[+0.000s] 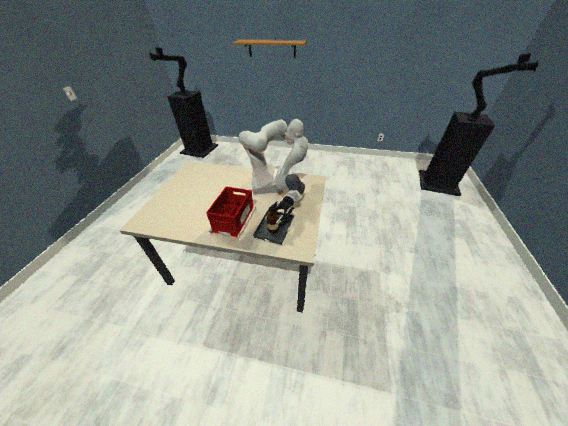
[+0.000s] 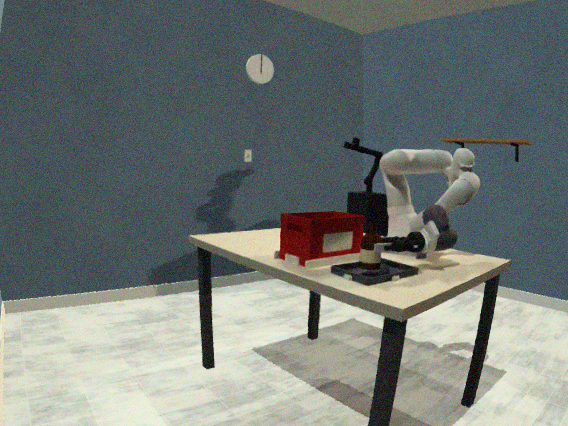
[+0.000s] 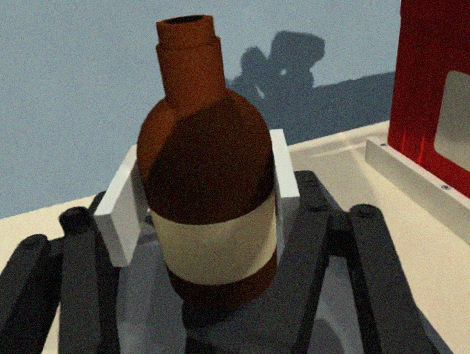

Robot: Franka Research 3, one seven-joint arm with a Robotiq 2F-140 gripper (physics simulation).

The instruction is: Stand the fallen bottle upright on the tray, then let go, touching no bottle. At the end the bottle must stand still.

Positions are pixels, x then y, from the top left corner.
Labels:
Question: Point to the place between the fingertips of the gripper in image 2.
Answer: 367, 246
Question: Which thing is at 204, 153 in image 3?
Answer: A brown bottle.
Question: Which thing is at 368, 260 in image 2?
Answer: A brown bottle.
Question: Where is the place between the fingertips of the gripper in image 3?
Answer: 209, 159

